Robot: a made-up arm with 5 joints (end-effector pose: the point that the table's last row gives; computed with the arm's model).
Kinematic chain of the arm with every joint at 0, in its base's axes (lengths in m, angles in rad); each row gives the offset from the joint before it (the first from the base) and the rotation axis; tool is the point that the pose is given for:
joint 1: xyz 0 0 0.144 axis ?
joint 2: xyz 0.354 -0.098 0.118 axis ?
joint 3: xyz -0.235 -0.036 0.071 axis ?
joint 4: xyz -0.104 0.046 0 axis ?
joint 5: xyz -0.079 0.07 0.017 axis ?
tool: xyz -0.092 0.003 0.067
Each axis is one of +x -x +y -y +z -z.
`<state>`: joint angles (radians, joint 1 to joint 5).
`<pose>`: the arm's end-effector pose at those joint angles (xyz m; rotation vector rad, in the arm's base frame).
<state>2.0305 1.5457 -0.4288 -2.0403 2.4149</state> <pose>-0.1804 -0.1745 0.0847 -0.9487 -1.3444 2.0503</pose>
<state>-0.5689 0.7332 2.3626 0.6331 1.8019</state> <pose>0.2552 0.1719 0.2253 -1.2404 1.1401 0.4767</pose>
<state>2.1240 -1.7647 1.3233 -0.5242 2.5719</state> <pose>-0.1051 -0.3215 0.0677 -2.3778 1.2176 -1.2446</pose>
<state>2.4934 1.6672 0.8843 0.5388 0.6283</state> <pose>0.0589 0.1456 0.1972 -0.1616 -1.4755 -2.5296</pose>
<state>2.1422 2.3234 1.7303 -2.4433 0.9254</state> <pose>-0.2116 0.0747 0.1317 0.1441 -1.6091 0.1099</pose>
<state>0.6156 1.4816 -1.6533 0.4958 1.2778</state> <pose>0.1823 -0.2262 0.2129 0.5033 2.4666 -1.2543</pose>
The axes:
joint 1: -y
joint 2: -x
joint 3: +y
joint 4: -z
joint 5: -y

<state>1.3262 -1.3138 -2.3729 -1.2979 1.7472</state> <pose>0.0568 -0.1094 0.4685 0.6946 1.3416 0.4695</pose>
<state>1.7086 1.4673 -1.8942 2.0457 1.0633</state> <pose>-0.0112 0.0384 0.2779 -0.7765 1.9197 -0.0384</pose>
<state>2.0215 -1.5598 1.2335 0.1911 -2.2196</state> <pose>-0.2396 -0.2419 0.1902 -1.3533 1.2284 0.6364</pose>
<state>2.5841 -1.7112 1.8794 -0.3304 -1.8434</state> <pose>-0.2962 -0.2648 0.1193 -2.1202 0.7920 0.0568</pose>
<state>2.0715 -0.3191 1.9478 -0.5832 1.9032</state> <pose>-0.4358 -0.1917 0.0437 0.7163 -1.8386 0.7555</pose>
